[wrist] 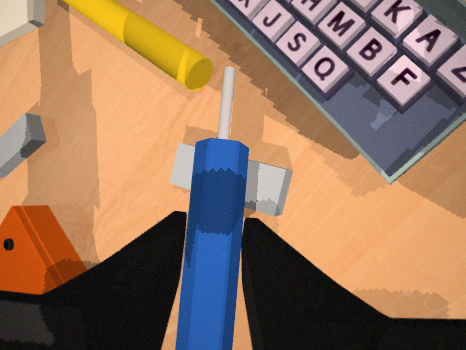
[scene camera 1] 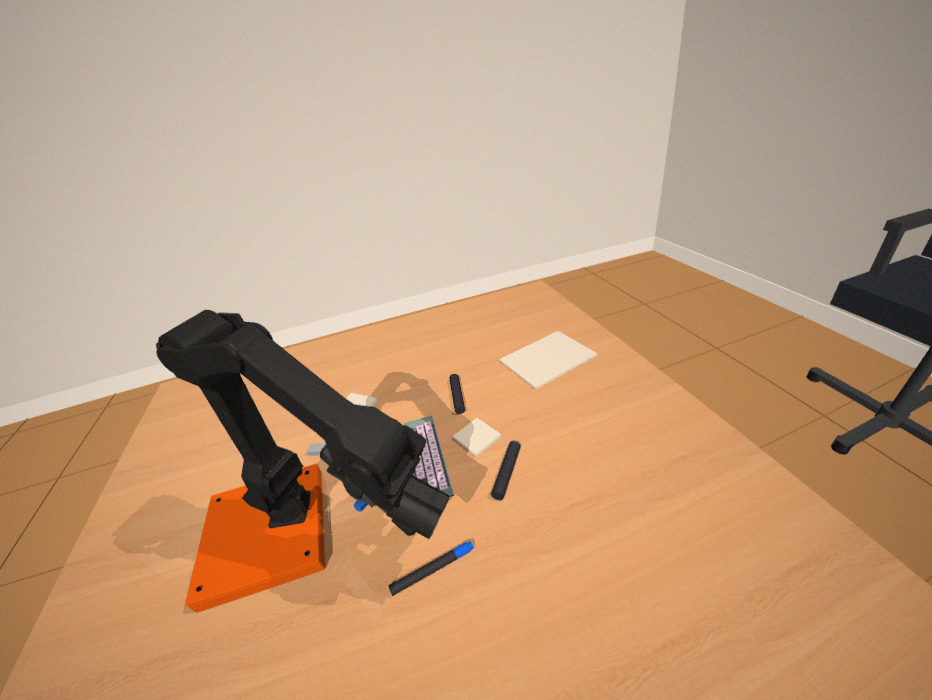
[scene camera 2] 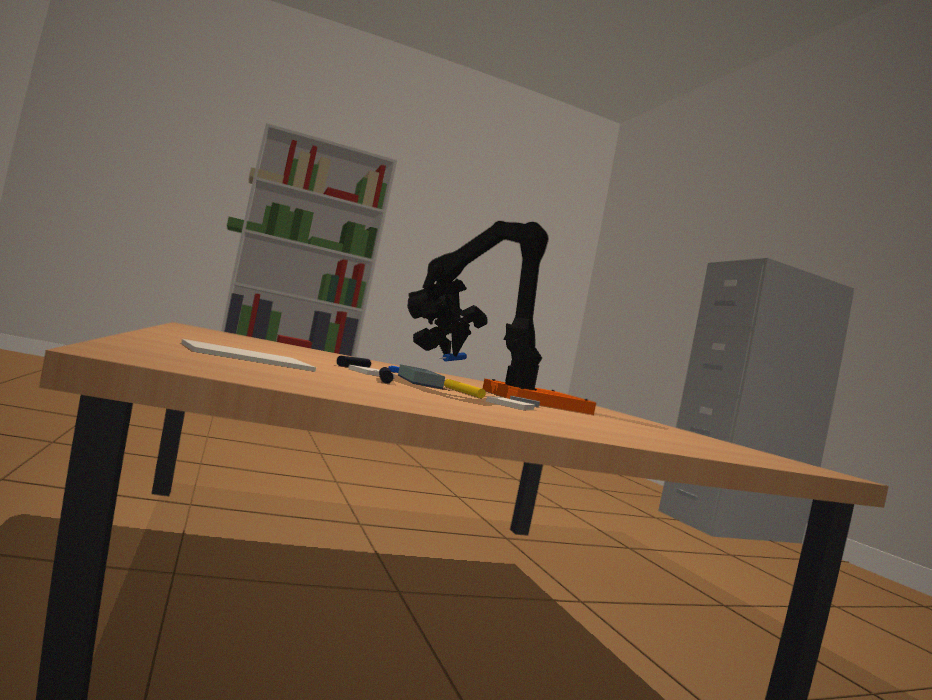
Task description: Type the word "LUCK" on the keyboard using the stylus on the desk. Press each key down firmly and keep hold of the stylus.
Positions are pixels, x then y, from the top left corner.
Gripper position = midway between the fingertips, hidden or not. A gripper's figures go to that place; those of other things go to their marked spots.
Labels:
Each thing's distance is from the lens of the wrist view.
my gripper (wrist: 214,227): 0.11 m
blue stylus (wrist: 212,249): 0.10 m

